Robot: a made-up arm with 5 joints. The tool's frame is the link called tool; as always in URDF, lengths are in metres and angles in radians. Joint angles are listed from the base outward. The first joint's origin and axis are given. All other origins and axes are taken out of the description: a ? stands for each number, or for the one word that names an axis. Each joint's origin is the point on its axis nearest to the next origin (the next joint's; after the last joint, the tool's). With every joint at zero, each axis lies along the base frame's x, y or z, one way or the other. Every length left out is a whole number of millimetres.
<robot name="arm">
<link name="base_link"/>
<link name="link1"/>
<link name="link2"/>
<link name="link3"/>
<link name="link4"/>
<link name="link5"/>
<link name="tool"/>
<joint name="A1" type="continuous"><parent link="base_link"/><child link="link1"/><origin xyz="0.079 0 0.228"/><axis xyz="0 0 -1"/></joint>
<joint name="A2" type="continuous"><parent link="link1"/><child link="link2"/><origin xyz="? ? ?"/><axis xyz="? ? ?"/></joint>
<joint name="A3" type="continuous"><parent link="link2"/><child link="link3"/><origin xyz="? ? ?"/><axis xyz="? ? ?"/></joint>
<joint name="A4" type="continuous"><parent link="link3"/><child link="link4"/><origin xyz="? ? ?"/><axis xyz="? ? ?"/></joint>
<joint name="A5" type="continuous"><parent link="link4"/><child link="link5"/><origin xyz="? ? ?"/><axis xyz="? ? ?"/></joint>
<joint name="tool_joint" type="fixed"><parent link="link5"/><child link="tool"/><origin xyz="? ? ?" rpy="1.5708 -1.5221 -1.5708"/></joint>
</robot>
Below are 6 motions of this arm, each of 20 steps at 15 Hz.
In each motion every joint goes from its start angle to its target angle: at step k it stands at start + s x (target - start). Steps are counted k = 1, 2, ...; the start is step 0. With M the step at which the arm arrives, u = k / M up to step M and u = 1 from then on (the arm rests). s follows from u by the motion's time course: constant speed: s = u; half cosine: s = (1 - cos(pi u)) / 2; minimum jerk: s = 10 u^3 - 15 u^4 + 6 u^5.
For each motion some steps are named. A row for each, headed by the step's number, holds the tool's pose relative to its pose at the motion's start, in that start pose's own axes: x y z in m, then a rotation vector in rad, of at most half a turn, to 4 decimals.
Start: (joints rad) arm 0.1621 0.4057 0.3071 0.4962 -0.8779
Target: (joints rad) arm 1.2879 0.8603 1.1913 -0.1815 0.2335
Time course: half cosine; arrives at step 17
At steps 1, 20:
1: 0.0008 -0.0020 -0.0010 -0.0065 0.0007 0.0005
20: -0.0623 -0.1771 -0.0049 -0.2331 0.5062 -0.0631

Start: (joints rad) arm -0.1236 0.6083 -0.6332 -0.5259 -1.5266
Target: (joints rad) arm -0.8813 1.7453 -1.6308 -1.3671 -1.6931
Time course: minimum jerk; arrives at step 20
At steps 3, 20:
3: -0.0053 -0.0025 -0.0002 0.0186 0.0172 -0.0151
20: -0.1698 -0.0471 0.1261 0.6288 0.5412 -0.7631

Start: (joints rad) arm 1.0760 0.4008 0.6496 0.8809 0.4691
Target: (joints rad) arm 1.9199 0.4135 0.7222 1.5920 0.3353
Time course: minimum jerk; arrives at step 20
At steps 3, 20:
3: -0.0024 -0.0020 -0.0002 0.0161 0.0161 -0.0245
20: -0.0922 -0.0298 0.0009 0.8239 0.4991 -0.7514

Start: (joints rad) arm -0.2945 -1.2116 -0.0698 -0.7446 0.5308
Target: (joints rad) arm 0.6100 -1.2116 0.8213 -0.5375 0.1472
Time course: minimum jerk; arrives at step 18
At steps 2, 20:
2: -0.0011 0.0013 0.0007 0.0099 0.0091 0.0050
20: -0.0845 -0.0152 0.1037 0.2014 0.9771 0.5945

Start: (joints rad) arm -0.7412 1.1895 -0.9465 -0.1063 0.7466
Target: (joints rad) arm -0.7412 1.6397 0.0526 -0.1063 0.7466
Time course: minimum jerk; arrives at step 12
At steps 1, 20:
1: -0.0011 0.0009 0.0000 0.0047 0.0056 0.0000
20: -0.1564 0.1312 0.1476 0.9313 1.1104 0.0000

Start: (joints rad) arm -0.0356 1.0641 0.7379 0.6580 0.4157
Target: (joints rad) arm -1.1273 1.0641 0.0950 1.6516 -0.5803
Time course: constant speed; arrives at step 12
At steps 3, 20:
3: 0.0119 0.0182 0.0092 -0.1919 0.1371 -0.0853
20: 0.0121 0.1090 0.0076 -0.9858 0.1858 -0.3796

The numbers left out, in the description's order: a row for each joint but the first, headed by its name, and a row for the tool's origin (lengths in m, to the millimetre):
A2: xyz 0.026 0.002 0, axis 0 1 0
A3: xyz 0.026 0 0.106, axis 0 1 0
A4: xyz 0.104 0 0.004, axis 0 1 0
A5: xyz 0.059 0 0, axis -1 0 0
tool: xyz 0 0 0

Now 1 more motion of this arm.
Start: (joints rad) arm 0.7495 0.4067 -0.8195 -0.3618 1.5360
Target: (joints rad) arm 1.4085 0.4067 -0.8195 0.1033 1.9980
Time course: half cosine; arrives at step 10
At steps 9, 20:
9: -0.1441 -0.0191 0.0396 0.5226 0.4963 0.7690
20: -0.1472 -0.0204 0.0416 0.5386 0.5086 0.7841

